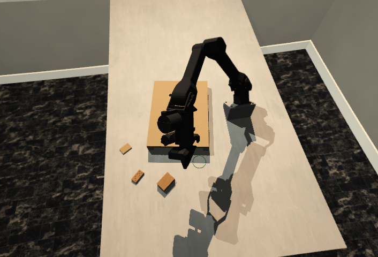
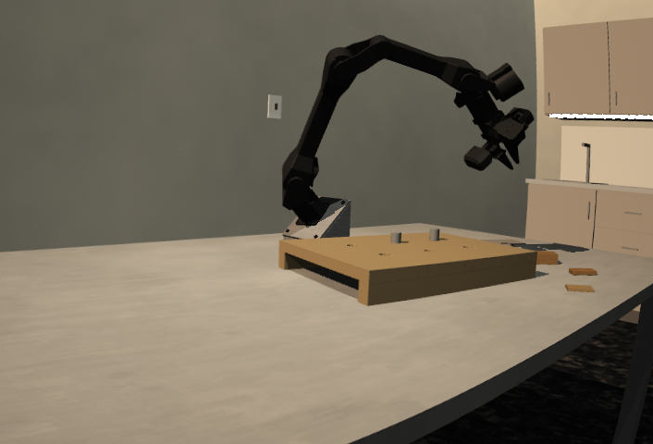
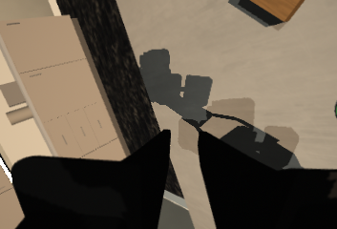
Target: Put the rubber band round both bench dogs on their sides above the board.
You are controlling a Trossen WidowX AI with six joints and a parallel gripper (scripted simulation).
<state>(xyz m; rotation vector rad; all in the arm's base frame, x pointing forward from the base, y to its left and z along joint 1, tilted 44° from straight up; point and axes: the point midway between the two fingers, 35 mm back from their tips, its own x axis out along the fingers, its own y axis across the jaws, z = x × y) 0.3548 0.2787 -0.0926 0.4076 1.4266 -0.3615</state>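
Now: the wooden board 40 mm behind my hand, 320 mm to the right of it and 200 mm below it.
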